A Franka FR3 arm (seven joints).
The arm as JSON. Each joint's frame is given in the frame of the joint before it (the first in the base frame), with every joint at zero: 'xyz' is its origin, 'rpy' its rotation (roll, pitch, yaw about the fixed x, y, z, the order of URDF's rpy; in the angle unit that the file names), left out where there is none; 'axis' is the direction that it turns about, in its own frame. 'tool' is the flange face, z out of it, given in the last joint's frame.
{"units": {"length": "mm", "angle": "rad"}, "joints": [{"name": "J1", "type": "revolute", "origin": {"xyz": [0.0, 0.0, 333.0]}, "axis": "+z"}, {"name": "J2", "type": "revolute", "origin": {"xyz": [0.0, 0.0, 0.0]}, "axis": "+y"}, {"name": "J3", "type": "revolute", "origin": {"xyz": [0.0, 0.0, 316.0]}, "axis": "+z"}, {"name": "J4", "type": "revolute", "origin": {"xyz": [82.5, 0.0, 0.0]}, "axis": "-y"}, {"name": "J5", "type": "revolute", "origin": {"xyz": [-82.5, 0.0, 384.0]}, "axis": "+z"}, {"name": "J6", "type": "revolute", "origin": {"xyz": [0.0, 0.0, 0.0]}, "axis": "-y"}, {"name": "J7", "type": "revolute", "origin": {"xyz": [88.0, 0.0, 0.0]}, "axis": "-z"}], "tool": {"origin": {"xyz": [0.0, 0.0, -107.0], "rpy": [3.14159, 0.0, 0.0]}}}
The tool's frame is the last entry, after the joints.
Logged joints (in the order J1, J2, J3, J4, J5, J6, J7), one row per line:
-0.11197 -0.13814 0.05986 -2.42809 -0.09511 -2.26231 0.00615
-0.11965 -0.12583 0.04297 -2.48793 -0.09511 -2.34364 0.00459
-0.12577 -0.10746 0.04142 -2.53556 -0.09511 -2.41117 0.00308
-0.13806 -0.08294 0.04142 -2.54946 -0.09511 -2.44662 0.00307
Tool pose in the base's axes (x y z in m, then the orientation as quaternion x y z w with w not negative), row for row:
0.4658 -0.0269 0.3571 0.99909 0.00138 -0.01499 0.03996
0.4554 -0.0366 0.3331 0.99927 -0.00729 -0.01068 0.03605
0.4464 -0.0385 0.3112 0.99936 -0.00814 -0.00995 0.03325
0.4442 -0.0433 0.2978 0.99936 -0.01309 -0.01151 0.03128
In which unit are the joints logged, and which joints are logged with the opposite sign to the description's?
The joints are logged in radians. Opposite sign: J6.
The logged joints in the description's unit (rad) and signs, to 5 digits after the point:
-0.11197 -0.13814 0.05986 -2.42809 -0.09511 2.26231 0.00615
-0.11965 -0.12583 0.04297 -2.48793 -0.09511 2.34364 0.00459
-0.12577 -0.10746 0.04142 -2.53556 -0.09511 2.41117 0.00308
-0.13806 -0.08294 0.04142 -2.54946 -0.09511 2.44662 0.00307

